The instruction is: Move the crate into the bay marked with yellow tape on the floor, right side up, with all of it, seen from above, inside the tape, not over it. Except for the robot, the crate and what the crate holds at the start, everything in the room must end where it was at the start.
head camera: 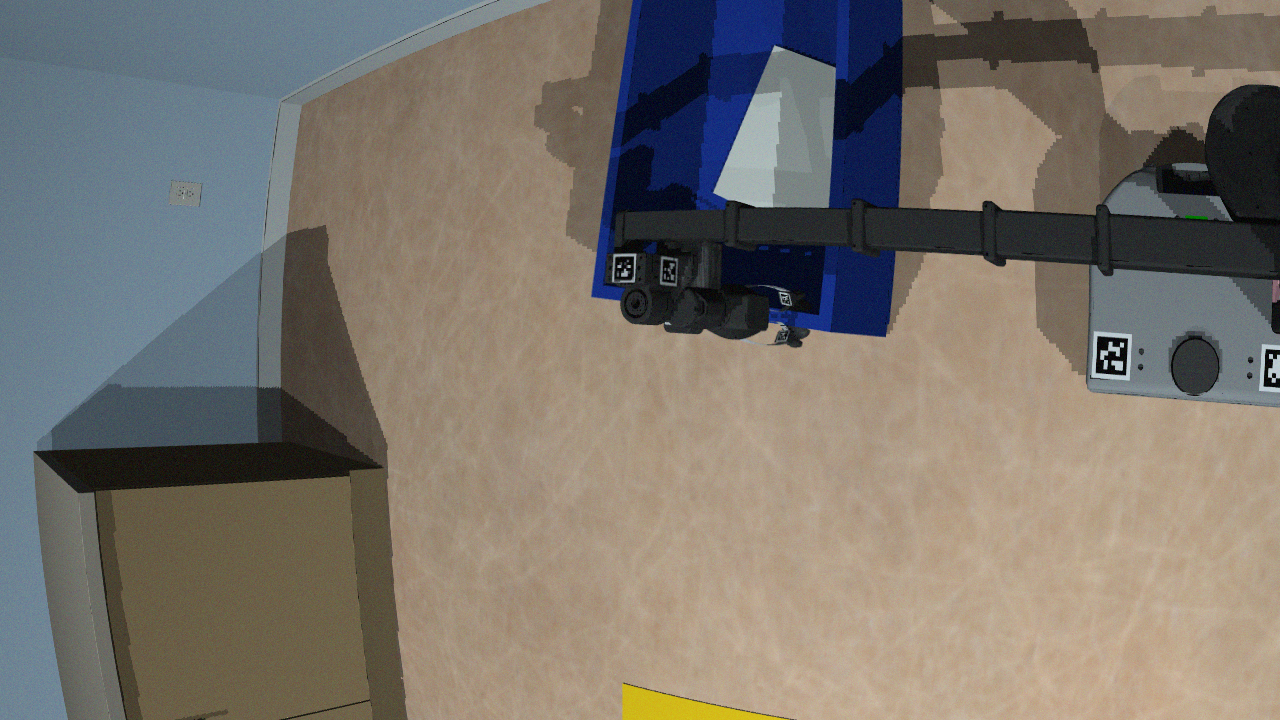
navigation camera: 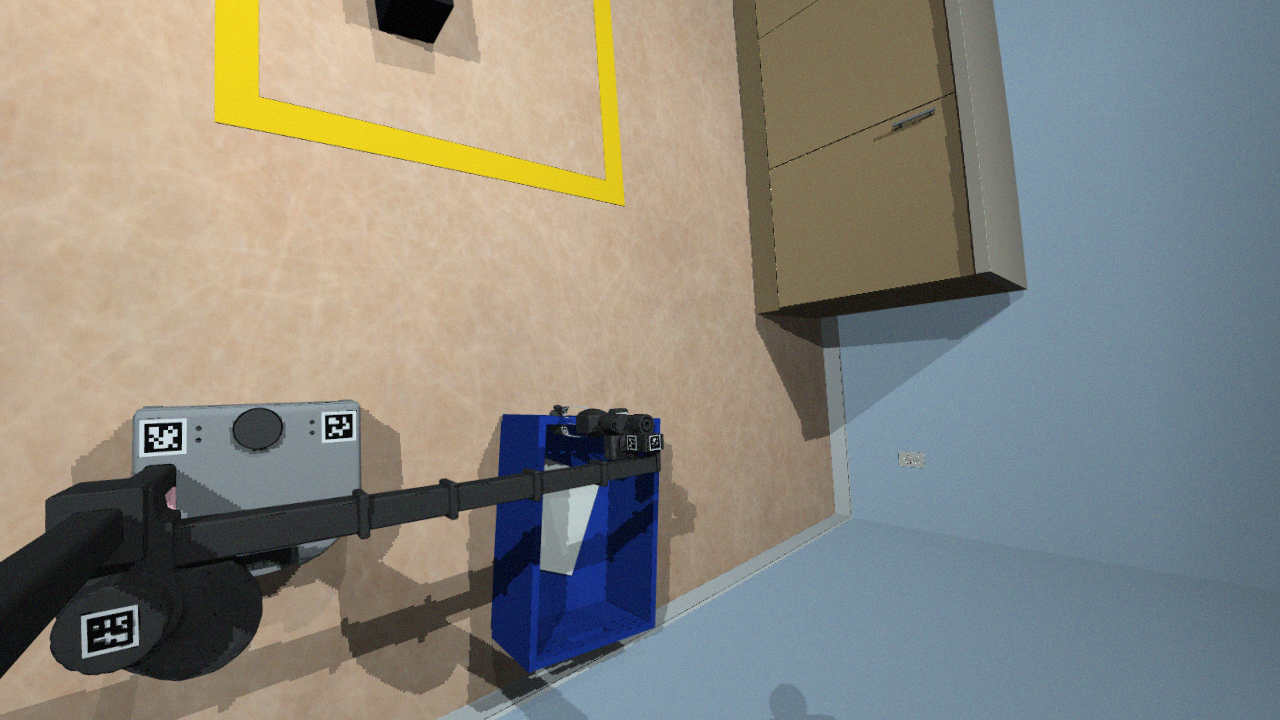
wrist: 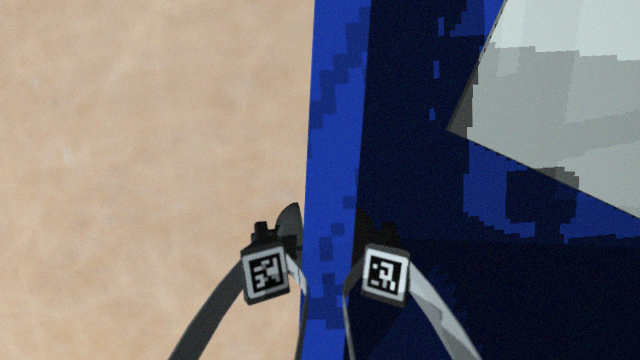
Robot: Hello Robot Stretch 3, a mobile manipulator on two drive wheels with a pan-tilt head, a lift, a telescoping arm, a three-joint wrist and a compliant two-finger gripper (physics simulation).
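Pixels of known places: robot's base, origin of the base link: (head camera: pixel 1191 363) (navigation camera: pixel 257 426).
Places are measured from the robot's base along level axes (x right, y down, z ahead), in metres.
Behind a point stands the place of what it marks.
Observation:
The blue crate (head camera: pixel 872 161) {z -0.256, x 0.524, y -0.120 m} (navigation camera: pixel 515 573) {z -0.399, x 0.512, y -0.133 m} (wrist: pixel 332 165) is open side up, outside the taped bay, between the robot base and the wall. I cannot tell whether all of its bottom touches the floor. A pale grey-white piece (head camera: pixel 760 134) {z -0.326, x 0.769, y -0.028 m} (navigation camera: pixel 563 528) {z -0.352, x 0.717, y -0.028 m} (wrist: pixel 550 100) lies in it. My gripper (head camera: pixel 799 320) {z -0.019, x 0.617, y -0.160 m} (navigation camera: pixel 562 420) {z -0.019, x 0.617, y -0.160 m} (wrist: pixel 324 229) {z -0.019, x 0.617, y -0.160 m} is shut on the crate's end wall, one finger outside and one inside, near the corner on the robot's side. The yellow tape (head camera: pixel 689 702) {z 0.694, x 0.852, y -0.001 m} (navigation camera: pixel 429 152) {z 0.694, x 0.350, y -0.001 m} marks the bay, part of which shows in the navigation view.
A black object (navigation camera: pixel 414 17) {z 0.996, x 0.284, y -0.083 m} stands inside the tape outline. A tan cabinet (head camera: pixel 232 582) {z 0.597, x 1.702, y -0.525 m} (navigation camera: pixel 859 214) {z 0.663, x 1.701, y -0.520 m} stands against the blue wall, beyond the bay's side. The robot base (head camera: pixel 1154 304) {z -0.072, x 0.067, y -0.160 m} (navigation camera: pixel 205 474) {z -0.070, x -0.075, y -0.160 m} is beside the crate, and the extended arm (head camera: pixel 930 234) {z -0.098, x 0.299, y -0.518 m} (navigation camera: pixel 402 510) {z -0.105, x 0.163, y -0.520 m} crosses above it.

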